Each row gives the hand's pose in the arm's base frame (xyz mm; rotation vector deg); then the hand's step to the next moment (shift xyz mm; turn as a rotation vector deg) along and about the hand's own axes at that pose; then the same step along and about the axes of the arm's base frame.
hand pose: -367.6 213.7 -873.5 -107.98 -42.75 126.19
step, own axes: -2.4 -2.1 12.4 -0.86 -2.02 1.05
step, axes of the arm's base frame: -11.8 -2.6 4.2 -1.24 1.10 1.78
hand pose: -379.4 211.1 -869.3 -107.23 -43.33 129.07
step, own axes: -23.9 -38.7 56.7 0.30 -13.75 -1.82
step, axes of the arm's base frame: -56.8 7.2 44.8 -1.39 12.61 5.62
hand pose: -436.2 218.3 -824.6 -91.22 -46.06 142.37
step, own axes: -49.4 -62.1 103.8 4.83 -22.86 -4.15
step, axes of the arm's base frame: -80.2 -3.3 103.1 -3.31 22.86 5.43
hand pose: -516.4 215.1 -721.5 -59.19 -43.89 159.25
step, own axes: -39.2 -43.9 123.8 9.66 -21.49 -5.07
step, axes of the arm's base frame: -52.2 -24.0 124.5 -6.32 23.22 1.31
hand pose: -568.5 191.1 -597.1 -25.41 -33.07 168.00
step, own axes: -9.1 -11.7 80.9 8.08 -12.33 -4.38
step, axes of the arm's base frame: -15.5 -19.3 78.4 -5.58 14.28 -1.21
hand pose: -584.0 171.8 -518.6 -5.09 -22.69 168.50
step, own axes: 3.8 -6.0 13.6 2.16 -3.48 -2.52
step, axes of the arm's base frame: -3.9 2.9 14.6 -1.35 4.34 -1.57
